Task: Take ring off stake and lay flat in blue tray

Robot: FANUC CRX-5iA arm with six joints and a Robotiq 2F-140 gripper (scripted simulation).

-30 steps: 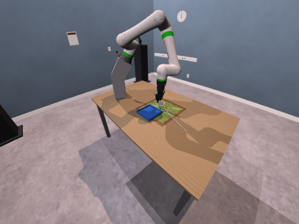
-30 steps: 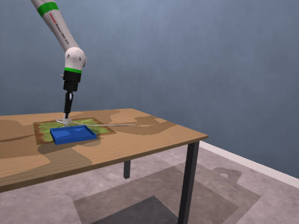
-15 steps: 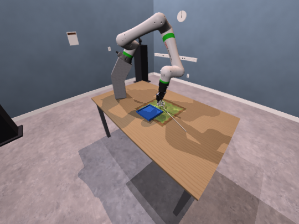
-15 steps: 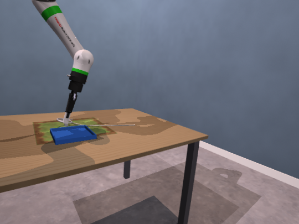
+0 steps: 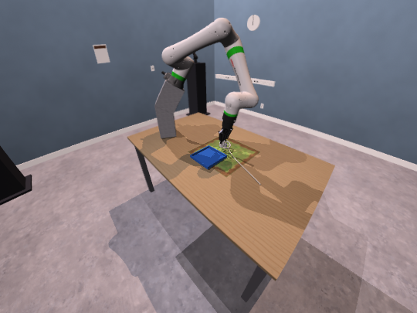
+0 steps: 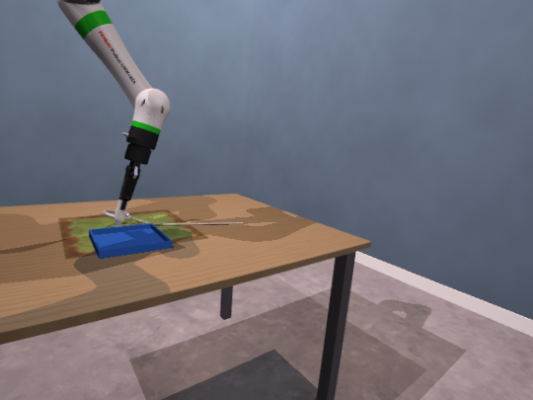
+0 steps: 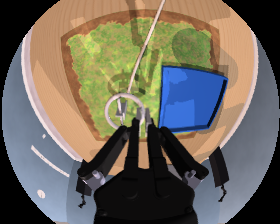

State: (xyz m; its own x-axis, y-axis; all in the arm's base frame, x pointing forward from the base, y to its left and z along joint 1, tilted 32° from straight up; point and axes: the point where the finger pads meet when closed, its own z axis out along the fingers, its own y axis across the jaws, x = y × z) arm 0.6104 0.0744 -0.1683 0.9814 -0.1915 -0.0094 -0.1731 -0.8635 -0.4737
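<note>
The blue tray is 140 mm to the right of my hand, 60 mm below it and 20 mm behind it. The rest, counted from my hand: short grey stake 50 mm to the left, 40 mm below; then green mat 80 mm below, 20 mm ahead.
</note>
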